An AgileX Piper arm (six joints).
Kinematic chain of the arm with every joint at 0, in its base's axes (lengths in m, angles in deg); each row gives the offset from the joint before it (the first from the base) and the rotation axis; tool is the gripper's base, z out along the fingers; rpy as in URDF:
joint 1: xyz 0 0 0.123 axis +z
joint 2: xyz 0 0 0 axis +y
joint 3: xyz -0.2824 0 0.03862 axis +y
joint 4: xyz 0.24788 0 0.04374 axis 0.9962 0 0.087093
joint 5: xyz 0 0 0 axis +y
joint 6: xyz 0.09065 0 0.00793 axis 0.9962 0 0.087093
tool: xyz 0 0 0 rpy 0 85 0
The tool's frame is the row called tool.
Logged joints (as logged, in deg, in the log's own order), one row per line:
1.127 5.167 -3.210 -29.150 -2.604 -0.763
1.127 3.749 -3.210 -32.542 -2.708 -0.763
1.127 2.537 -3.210 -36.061 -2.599 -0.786
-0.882 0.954 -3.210 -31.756 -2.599 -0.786
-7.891 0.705 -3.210 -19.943 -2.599 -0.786
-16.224 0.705 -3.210 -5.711 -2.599 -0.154
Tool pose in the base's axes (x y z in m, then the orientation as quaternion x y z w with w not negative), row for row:
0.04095 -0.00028 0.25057 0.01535 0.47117 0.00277 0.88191
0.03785 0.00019 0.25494 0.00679 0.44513 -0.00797 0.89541
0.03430 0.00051 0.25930 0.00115 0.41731 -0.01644 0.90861
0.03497 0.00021 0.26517 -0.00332 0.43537 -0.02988 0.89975
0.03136 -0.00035 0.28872 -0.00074 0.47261 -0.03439 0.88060
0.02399 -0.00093 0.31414 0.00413 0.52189 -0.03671 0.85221
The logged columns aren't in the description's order. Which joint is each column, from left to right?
Columns, left to right: joint 3, joint 6, joint 1, joint 5, joint 4, joint 2.
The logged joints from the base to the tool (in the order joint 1, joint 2, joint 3, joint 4, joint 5, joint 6), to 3 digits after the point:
-3.210 -0.763 1.127 -2.604 -29.150 5.167
-3.210 -0.763 1.127 -2.708 -32.542 3.749
-3.210 -0.786 1.127 -2.599 -36.061 2.537
-3.210 -0.786 -0.882 -2.599 -31.756 0.954
-3.210 -0.786 -7.891 -2.599 -19.943 0.705
-3.210 -0.154 -16.224 -2.599 -5.711 0.705

